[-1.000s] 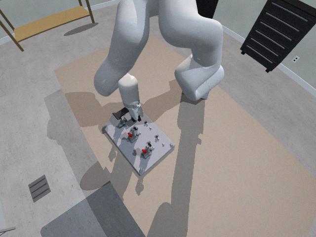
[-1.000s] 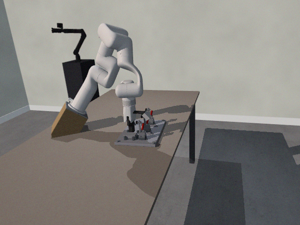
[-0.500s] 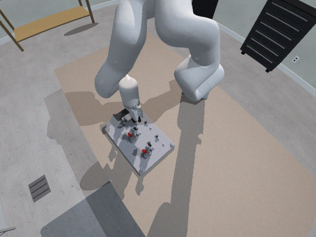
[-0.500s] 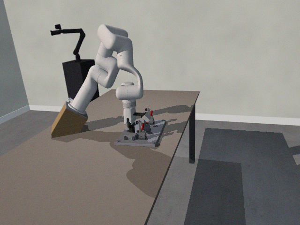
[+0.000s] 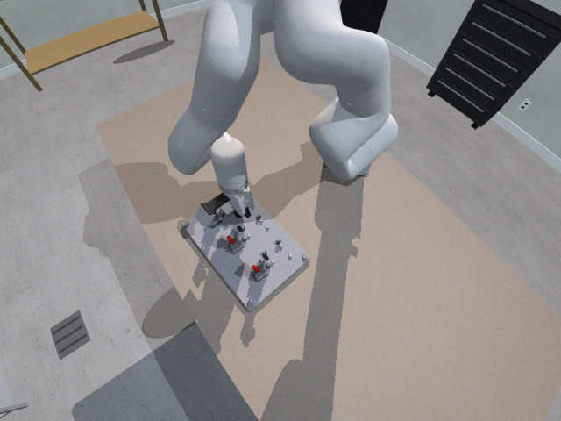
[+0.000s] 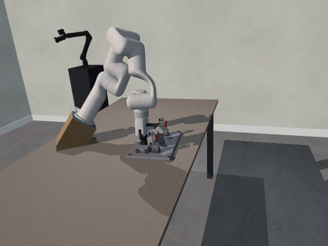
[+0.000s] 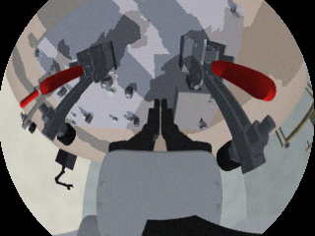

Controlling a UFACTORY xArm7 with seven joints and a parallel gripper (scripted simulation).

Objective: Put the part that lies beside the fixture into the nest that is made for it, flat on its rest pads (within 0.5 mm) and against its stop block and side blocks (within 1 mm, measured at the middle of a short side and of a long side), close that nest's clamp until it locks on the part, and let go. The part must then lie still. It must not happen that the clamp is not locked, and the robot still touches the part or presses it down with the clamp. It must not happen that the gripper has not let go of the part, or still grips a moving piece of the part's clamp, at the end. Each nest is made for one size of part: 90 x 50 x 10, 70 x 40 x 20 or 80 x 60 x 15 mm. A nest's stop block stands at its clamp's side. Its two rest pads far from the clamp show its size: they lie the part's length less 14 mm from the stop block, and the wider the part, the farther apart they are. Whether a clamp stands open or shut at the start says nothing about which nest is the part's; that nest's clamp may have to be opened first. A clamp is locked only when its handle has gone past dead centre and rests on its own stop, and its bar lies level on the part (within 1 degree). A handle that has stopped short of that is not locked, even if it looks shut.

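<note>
Now: hand 40 mm to the left of the grey block part, 10 mm short of it and 10 mm above it. From my hand the other things lie so: grey fixture plate 80 mm to the left, 40 mm below, 30 mm ahead.
</note>
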